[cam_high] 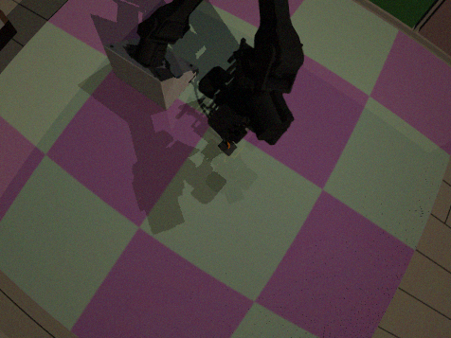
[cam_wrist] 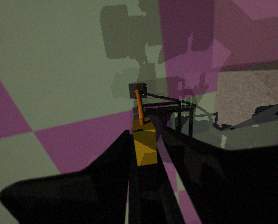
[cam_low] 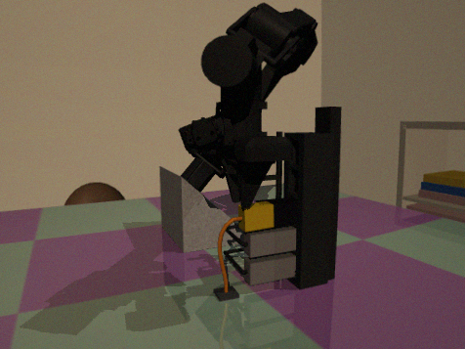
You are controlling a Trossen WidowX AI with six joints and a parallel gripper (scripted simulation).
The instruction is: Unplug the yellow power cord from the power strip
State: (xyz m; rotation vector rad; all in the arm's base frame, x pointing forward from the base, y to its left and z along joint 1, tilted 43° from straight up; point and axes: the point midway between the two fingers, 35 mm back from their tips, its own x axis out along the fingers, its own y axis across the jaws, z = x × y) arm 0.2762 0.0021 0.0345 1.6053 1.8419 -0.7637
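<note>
Right now my gripper tip is 4 cm to the right of the yellow plug, 1 cm past it and 1 cm above it. The rest, counted from my gripper tip: dark block 13 cm below, 2 cm to the right.
</note>
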